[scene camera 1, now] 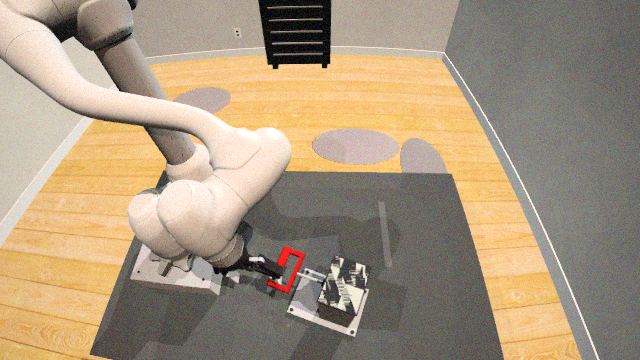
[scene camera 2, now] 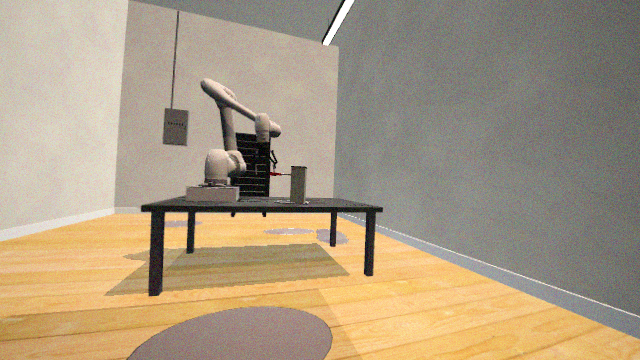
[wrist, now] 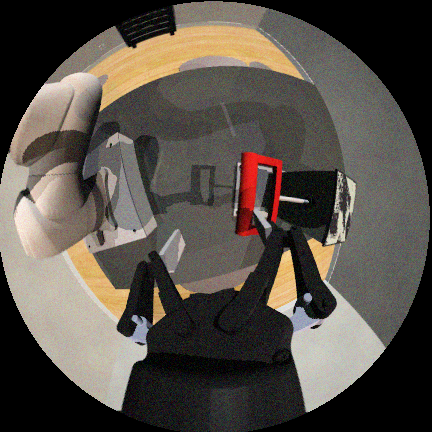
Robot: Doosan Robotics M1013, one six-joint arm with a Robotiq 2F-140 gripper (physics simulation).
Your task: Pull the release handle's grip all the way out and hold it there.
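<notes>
The release handle's red rectangular grip stands out from its box on a pale rod, with a gap between grip and box. My gripper is open, its fingers wide apart. In the wrist view, the right fingertip overlaps the lower part of the grip's opening, and the left fingertip is well out to the arm-base side. The grip's outer bar lies between the fingers, nearer the right one, and neither pad is seen pressing it. Exact contact is unclear.
The box stands on a pale base plate on the dark table. The arm's pale base block is on the opposite side of the grip. A black drawer cabinet stands beyond the table.
</notes>
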